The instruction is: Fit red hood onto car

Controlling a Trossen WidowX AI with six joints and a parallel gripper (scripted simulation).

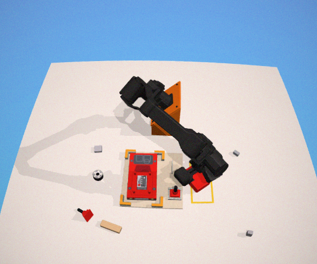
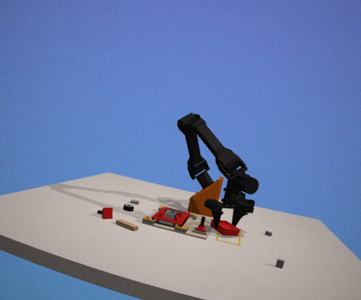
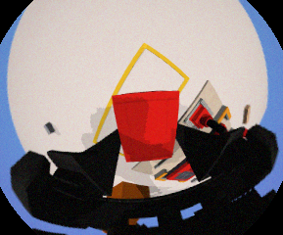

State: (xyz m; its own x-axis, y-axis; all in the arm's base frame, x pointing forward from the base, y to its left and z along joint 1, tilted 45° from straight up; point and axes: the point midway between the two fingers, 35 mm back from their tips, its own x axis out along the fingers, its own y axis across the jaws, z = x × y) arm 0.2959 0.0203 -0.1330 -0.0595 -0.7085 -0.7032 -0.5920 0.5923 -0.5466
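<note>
My gripper tip is 200 mm to the left of the grey engine block and 30 mm short of it. The rest, counted from my gripper tip: red hood (10 mm above); then black wheel (370 mm to the right, 20 mm behind, 10 mm below); then wooden block (310 mm to the right, 200 mm ahead, 10 mm below).
</note>
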